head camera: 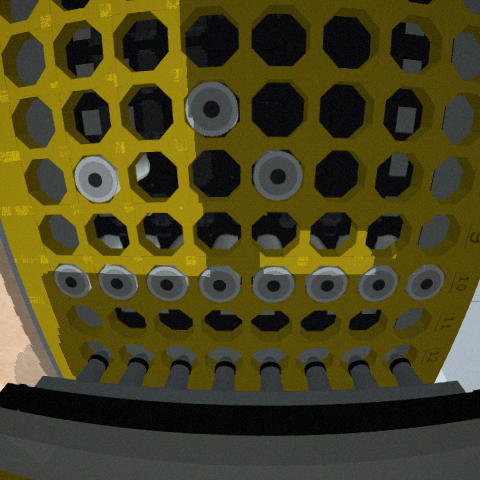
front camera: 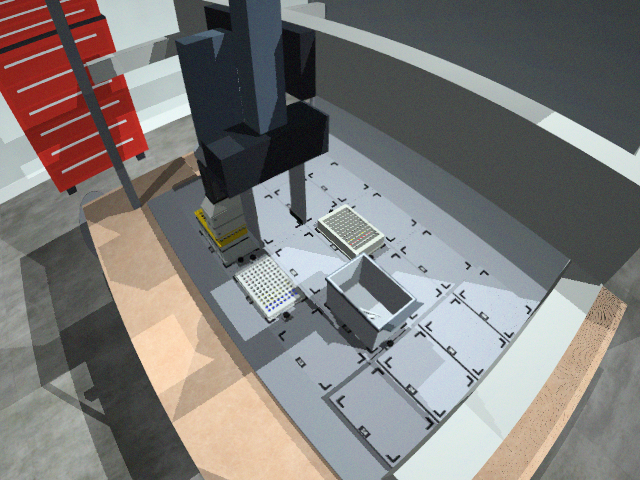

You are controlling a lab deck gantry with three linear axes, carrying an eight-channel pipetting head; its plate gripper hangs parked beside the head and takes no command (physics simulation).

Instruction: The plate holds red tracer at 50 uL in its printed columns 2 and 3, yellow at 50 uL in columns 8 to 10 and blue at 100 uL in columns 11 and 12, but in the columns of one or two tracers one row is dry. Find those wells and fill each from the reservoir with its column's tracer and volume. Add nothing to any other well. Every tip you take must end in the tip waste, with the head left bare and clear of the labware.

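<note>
The pipetting head point(front camera: 217, 201) point(head camera: 240, 397) is low over the yellow tip rack point(front camera: 232, 236) point(head camera: 320, 261). In the head camera its bare nozzles point(head camera: 270, 372) overlap column 12, which shows no tips. Column 10 holds a full row of tips point(head camera: 273, 284); single tips sit in column 7 point(head camera: 212, 109) and column 8 point(head camera: 96, 179) point(head camera: 278, 175). The plate point(front camera: 266, 286) shows blue wells at its near right end; single wells are too small to tell. A cream block with reddish lines point(front camera: 351, 229), apparently the reservoir, stands behind. The parked plate gripper point(front camera: 278, 232) is open and empty.
A grey open bin point(front camera: 351, 316), the tip waste, stands right of the plate with a few pale tips point(front camera: 370, 313) inside. Marked deck positions point(front camera: 382, 426) lie at the front right. A red drawer cabinet point(front camera: 80, 105) stands beyond the deck at the back left.
</note>
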